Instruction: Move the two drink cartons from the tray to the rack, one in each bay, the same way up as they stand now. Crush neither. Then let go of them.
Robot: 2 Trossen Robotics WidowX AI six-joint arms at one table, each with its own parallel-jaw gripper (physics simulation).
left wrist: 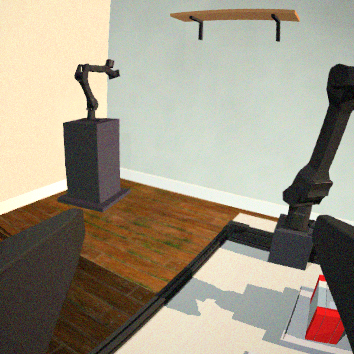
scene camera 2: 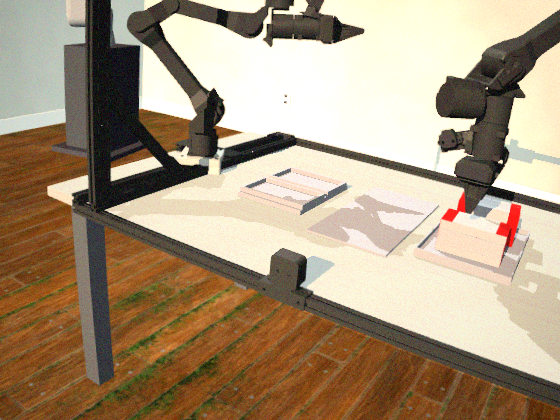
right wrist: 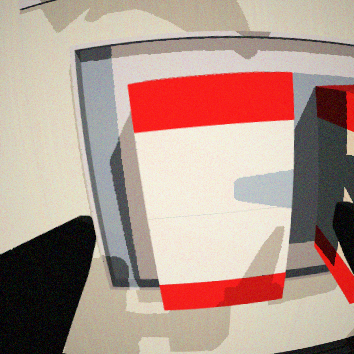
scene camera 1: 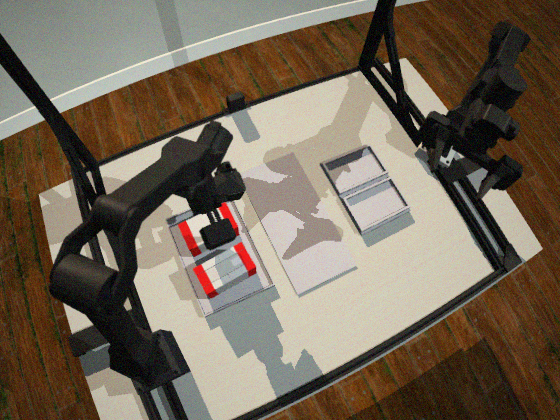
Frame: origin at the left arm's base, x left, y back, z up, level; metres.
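Where they show: left gripper, between the fingertips: (left wrist: 203, 225) (scene camera 2: 361, 30) (scene camera 1: 455, 186); right gripper, between the fingertips: (scene camera 2: 473, 206) (right wrist: 218, 222) (scene camera 1: 209, 217); left arm's base, origin of its link: (scene camera 2: 201, 153); right arm's base, origin of its link: (left wrist: 296, 224) (scene camera 1: 149, 362).
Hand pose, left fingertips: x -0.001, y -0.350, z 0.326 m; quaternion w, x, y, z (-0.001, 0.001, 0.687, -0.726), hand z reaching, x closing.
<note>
Things, the pixels of their top centre, and the offset from my left fingertips. "pt": a spot on its surface instead.
- shallow tray, centre of its top: (right wrist: 287, 174) (scene camera 2: 477, 238) (left wrist: 349, 323) (scene camera 1: 217, 250) dz -0.346, dx -0.337, dy -0.231 m
- two-bay rack, centre of its top: (scene camera 2: 295, 183) (scene camera 1: 366, 184) dz -0.342, dx -0.123, dy +0.119 m
- small dark block, a spot on its surface: (scene camera 2: 288, 270) (scene camera 1: 231, 98) pt dz -0.326, dx -0.561, dy +0.137 m
Two white cartons with red bands at both ends stand side by side in the shallow tray (scene camera 1: 242, 305) (scene camera 2: 462, 266) (right wrist: 95, 110). One carton (scene camera 1: 190, 239) (scene camera 2: 470, 242) (right wrist: 215, 165) is partly hidden under my right gripper in scene camera 1. The other carton (scene camera 1: 225, 270) (left wrist: 325, 325) (right wrist: 331, 170) is beside it. My right gripper (scene camera 1: 218, 232) (scene camera 2: 470, 204) (right wrist: 218, 222) is open, low over the first carton, its fingers toward either side; contact cannot be told. My left gripper (scene camera 1: 459, 180) (scene camera 2: 361, 31) (left wrist: 203, 225) is open and empty, high beyond the rack. The two-bay rack (scene camera 1: 364, 185) (scene camera 2: 298, 185) is empty.
A flat pale panel (scene camera 1: 325, 277) (scene camera 2: 395, 242) lies between the tray and the rack. A small dark block (scene camera 1: 236, 101) (scene camera 2: 288, 270) is fixed to the table's edge frame. Dark uprights rise at the table's sides. Shadows cross the table and panel.
</note>
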